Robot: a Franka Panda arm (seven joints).
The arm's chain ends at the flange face. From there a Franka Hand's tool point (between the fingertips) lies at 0.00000 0.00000 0.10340 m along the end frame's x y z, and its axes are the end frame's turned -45 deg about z.
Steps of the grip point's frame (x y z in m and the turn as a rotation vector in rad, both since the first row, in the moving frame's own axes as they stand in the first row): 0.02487, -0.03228, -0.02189, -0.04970, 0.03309, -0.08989; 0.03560, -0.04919, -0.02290, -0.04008, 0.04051, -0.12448; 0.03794, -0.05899, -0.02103, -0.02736, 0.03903, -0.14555
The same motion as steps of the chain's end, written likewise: -0.01134, -0.04135, -0.02171, -0.01175, 0.05854, -0.08989; -0.01548, -0.05956, -0.02273, 0.00030, 0.05699, -0.12448; -0.01966, -0.06734, -0.02091, 0.00825, 0.04694, -0.14555
